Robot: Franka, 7 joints.
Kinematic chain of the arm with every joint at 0, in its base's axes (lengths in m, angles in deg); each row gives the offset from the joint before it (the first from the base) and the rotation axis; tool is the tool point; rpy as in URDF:
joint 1: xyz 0 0 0.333 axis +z
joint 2: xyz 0 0 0 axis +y
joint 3: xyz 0 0 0.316 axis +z
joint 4: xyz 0.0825 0 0 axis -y
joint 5: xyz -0.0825 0 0.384 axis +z
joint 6: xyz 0 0 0 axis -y
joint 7: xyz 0.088 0 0 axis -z
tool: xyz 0 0 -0.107 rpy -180 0 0
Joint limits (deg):
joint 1: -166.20..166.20
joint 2: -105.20..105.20
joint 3: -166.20..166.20
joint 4: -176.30..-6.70
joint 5: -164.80..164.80
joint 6: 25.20..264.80
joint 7: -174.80..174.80
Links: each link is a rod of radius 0.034 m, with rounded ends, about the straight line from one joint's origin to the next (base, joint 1, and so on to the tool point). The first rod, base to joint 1, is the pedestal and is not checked.
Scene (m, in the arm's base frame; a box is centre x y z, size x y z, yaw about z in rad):
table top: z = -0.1
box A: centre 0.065 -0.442 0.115 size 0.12 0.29 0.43 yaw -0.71
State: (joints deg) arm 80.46 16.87 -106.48 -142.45 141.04 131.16 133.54
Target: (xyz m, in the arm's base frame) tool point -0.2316 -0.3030 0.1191
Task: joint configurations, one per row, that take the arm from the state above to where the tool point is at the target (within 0.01 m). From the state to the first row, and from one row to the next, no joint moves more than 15 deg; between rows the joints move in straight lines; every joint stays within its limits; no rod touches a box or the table.
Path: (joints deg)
1: 67.26 16.80 -116.35 -138.79 138.64 138.35 128.81
2: 54.07 16.73 -126.23 -135.13 136.24 145.54 124.08
3: 40.87 16.66 -136.10 -131.47 133.83 152.72 119.36
4: 27.68 16.60 -145.98 -127.82 131.43 159.91 114.63
5: 14.48 16.53 -155.85 -124.16 129.03 167.10 109.90
6: 20.99 4.62 -158.36 -132.05 132.97 158.51 117.78
7: 27.50 -7.29 -160.87 -139.95 136.90 149.91 125.66
8: 34.00 -19.19 -163.38 -147.84 140.84 141.32 133.54

